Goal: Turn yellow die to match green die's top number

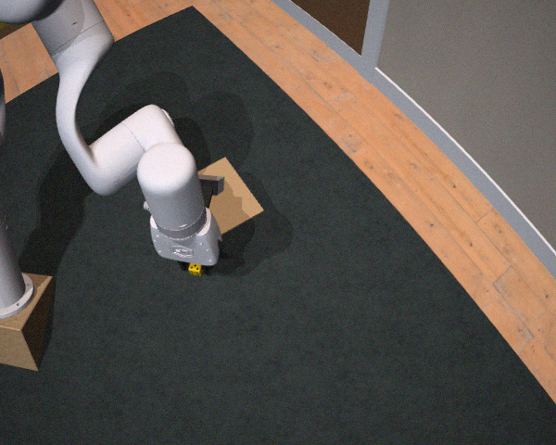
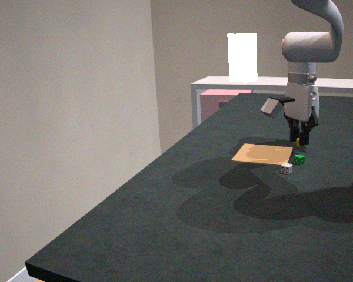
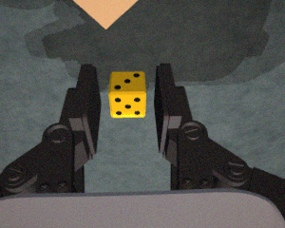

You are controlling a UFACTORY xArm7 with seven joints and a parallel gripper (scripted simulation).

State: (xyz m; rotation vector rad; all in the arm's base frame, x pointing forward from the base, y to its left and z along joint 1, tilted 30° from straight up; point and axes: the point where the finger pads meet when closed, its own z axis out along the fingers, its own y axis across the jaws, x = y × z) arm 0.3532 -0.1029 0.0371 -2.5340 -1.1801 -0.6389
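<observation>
My hand is 1 cm to the left of the yellow die and 2 cm above it. The rest, counted from my hand: white die: 1 cm behind, 21 cm to the left, 2 cm below; green die: 3 cm behind, 14 cm to the left, 2 cm below; tan mat: 7 cm ahead, 11 cm to the left, 3 cm below.
</observation>
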